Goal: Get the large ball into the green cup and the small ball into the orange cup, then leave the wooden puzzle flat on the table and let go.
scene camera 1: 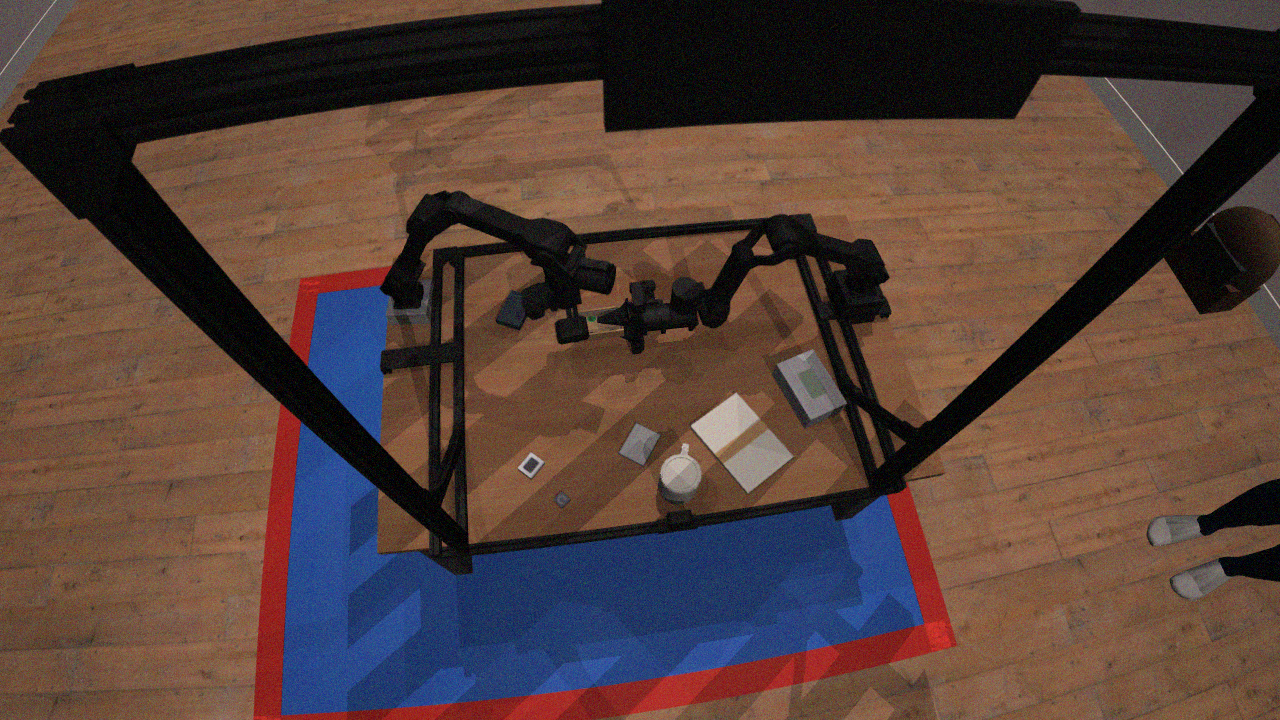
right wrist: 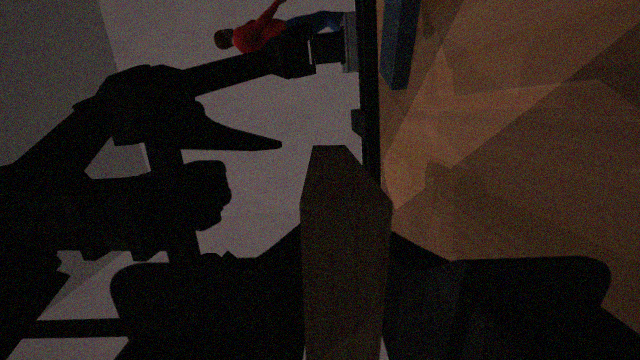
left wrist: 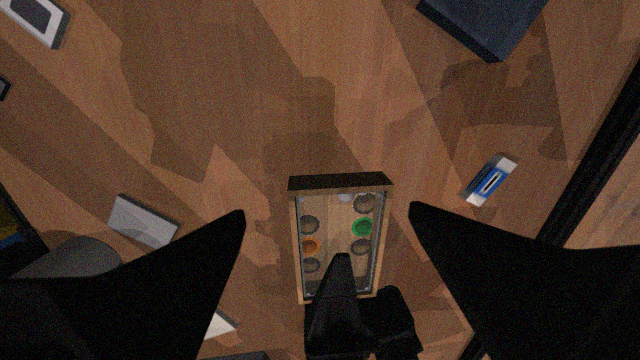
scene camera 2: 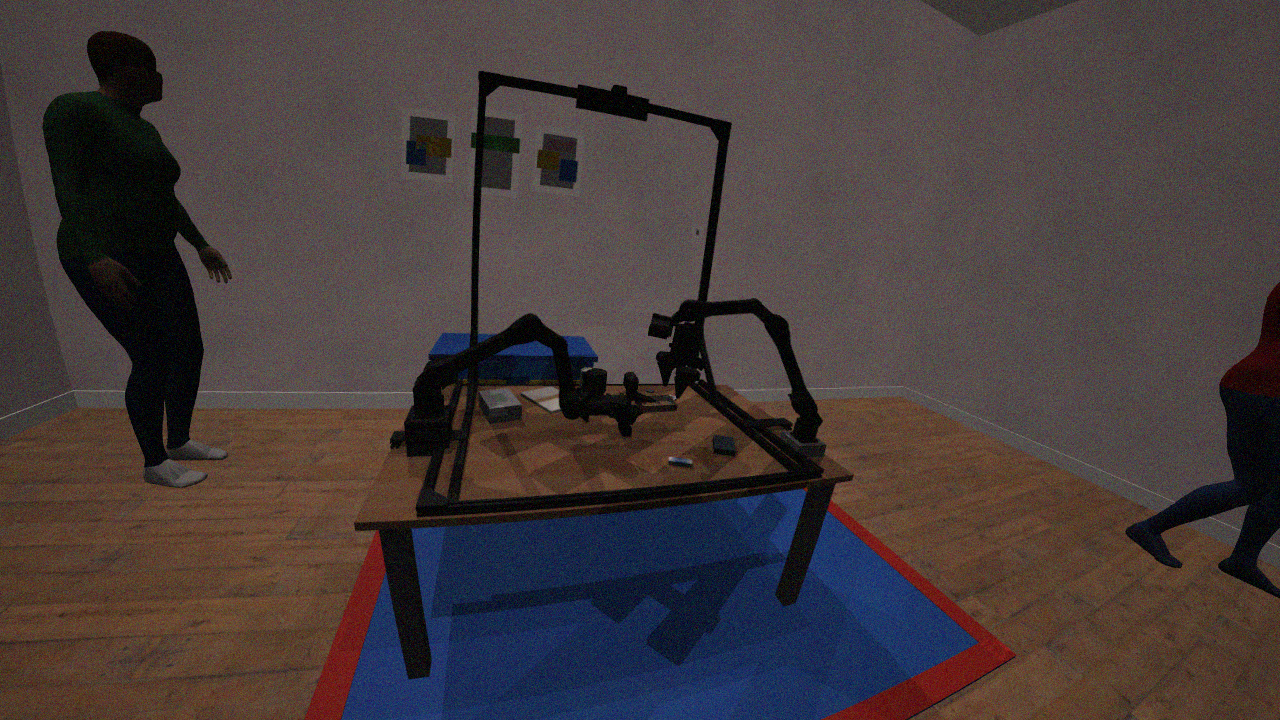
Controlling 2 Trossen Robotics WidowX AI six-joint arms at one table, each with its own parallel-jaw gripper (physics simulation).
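The wooden puzzle is a shallow framed tray held above the table. My right gripper is shut on its near end, one finger over its face. In the left wrist view, the green cup is on the right side and the orange cup on the left, among dark cups; both look empty. A pale ball lies by the far wall, between the cup rows. The small ball cannot be made out. My left gripper is open and empty above the puzzle.
A dark blue box and a blue-and-white block lie near the puzzle. A mug, open book, grey box and grey flat piece lie across the table. Black rails edge it.
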